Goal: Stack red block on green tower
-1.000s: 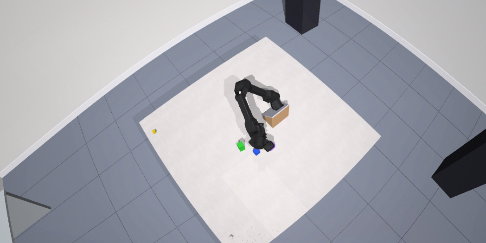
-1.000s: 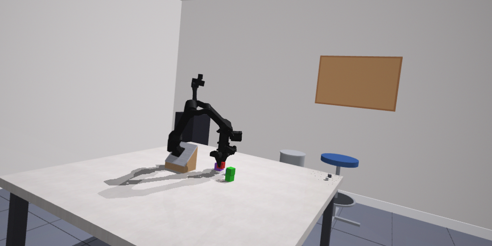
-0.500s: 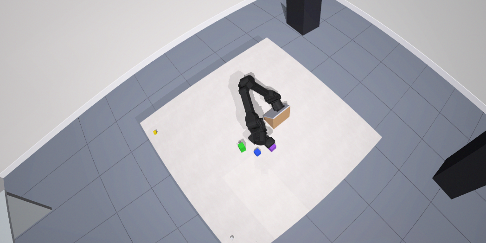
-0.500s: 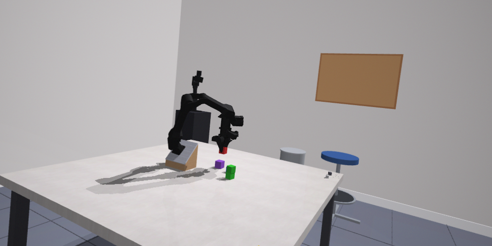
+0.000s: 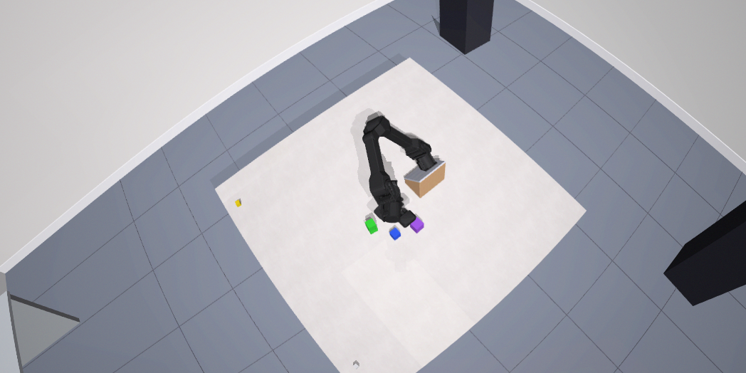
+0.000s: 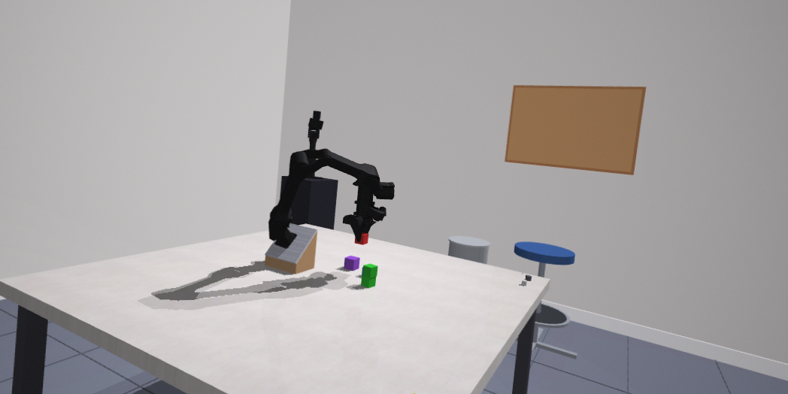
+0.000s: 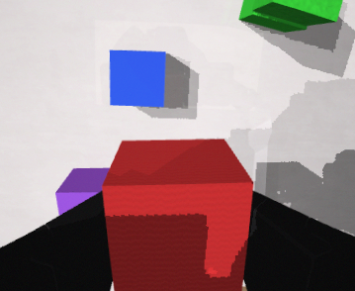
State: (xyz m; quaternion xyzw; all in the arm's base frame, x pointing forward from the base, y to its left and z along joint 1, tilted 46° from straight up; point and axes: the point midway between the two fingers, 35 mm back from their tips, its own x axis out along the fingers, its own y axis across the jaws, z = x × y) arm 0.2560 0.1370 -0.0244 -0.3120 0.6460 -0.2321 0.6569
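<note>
Now: gripper tip 11 cm above the blue block, 3 cm short of it and 2 cm to the right of it. Also, from my gripper tip: small yellow block (55 cm to the right, 54 cm ahead, 12 cm below); then purple block (11 cm below, 7 cm behind, 5 cm to the left); then red block (1 cm above).
</note>
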